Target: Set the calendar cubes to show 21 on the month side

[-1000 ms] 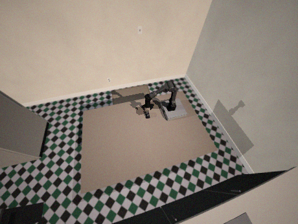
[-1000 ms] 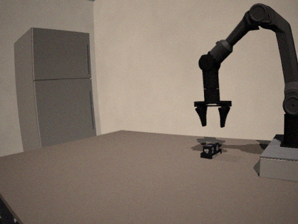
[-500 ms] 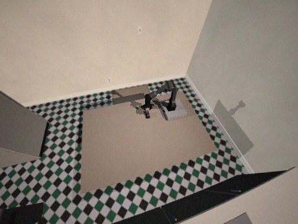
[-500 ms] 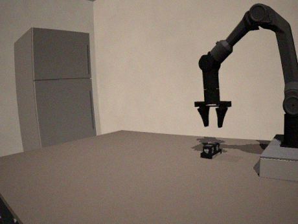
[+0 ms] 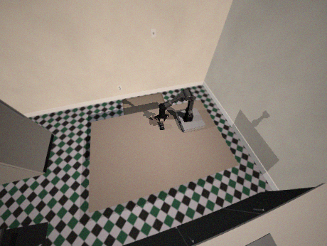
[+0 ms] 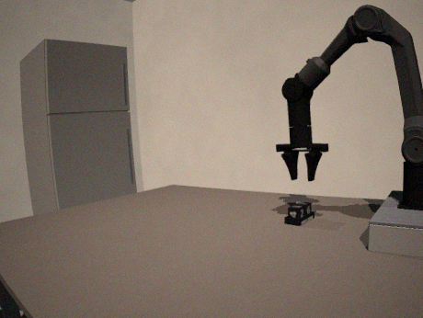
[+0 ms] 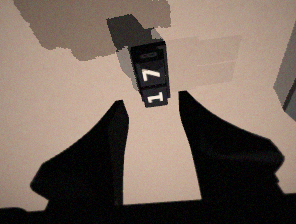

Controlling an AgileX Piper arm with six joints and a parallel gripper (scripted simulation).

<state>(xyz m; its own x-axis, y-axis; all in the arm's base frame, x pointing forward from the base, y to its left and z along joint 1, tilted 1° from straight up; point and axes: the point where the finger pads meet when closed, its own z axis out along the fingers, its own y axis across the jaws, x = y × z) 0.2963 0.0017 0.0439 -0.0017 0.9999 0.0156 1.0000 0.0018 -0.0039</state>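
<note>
Right now the dark number cube is 40 mm to the left of my hand and 80 mm below it. Also, from my hand: dark calendar tray (20 mm to the left, 100 mm below).
</note>
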